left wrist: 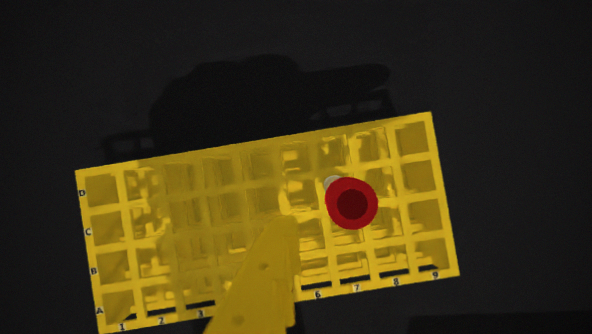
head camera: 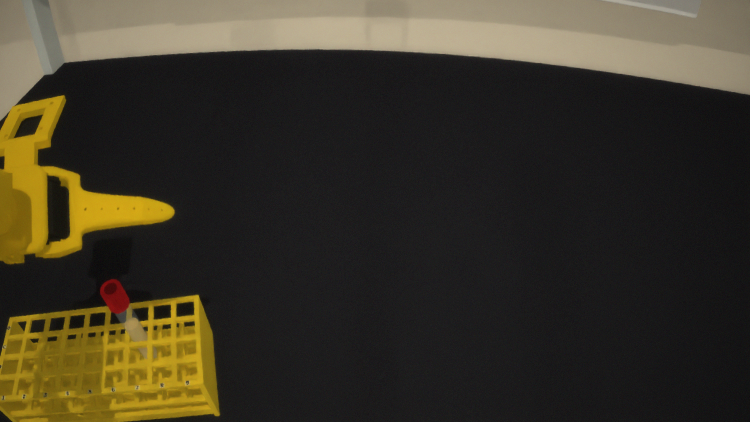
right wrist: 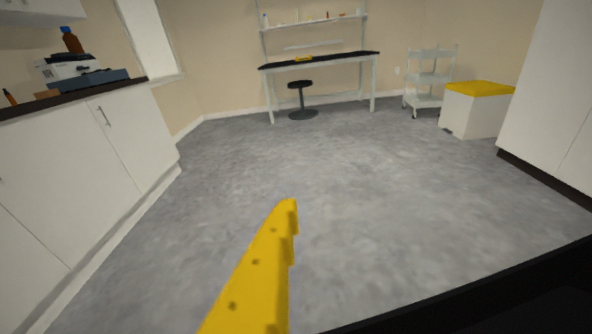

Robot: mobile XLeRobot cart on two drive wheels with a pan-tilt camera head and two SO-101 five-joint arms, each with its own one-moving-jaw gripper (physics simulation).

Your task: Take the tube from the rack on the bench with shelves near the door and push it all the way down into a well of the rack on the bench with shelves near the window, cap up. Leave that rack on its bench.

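Places are measured from the left arm's base along level axes (x ahead, y left, z up), in centimetres.
Where they show: left hand, tool point: point(left wrist: 298, 236) point(head camera: 60, 235); right hand, tool point: point(right wrist: 296, 211).
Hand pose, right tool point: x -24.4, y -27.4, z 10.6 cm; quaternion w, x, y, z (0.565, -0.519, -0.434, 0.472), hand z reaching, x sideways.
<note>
After its pixels a point has its place.
The tube, with its red cap point(head camera: 114, 296) {y -0.3, x 29.8, z 10.6 cm} point(left wrist: 351, 203) {y 0.2, x 30.6, z 10.7 cm} up, stands in the yellow rack point(head camera: 208, 356) {y -5.8, x 30.2, z 1.6 cm} point(left wrist: 440, 195) {y -5.5, x 30.2, z 4.4 cm} on a black bench top point(head camera: 419, 236) {y -26.5, x 45.5, z -1.2 cm} point(left wrist: 520, 200) {y -13.3, x 29.1, z -1.3 cm}. It is around column 7; I cannot tell the exact well. My left gripper point(head camera: 168, 211) point(left wrist: 289, 220) is open and empty. In the head view it is above the cap in the picture, apart from it; in the left wrist view its one visible jaw lies over the rack, left of the cap. My right gripper point(right wrist: 291, 202) is open over the floor. A second yellow rack point(right wrist: 303, 58) {y 36.6, x -303.5, z 1.5 cm} sits on the far shelved bench point(right wrist: 345, 55) {y 87.2, x -289.3, z -1.3 cm}.
A grey post point(head camera: 41, 39) {y 36.2, x 95.9, z 6.6 cm} stands at the bench's far left corner. In the right wrist view, a stool point(right wrist: 300, 84) {y 29.3, x -305.7, z -29.6 cm} stands by the far bench, a cart point(right wrist: 425, 78) {y 155.1, x -227.1, z -31.1 cm} and a yellow-topped bin point(right wrist: 477, 88) {y 157.5, x -166.1, z -32.5 cm} stand at the right, and white cabinets point(right wrist: 80, 150) {y -131.2, x -137.8, z -15.1 cm} line the left below a window point(right wrist: 150, 40) {y -149.8, x -346.7, z 51.6 cm}.
</note>
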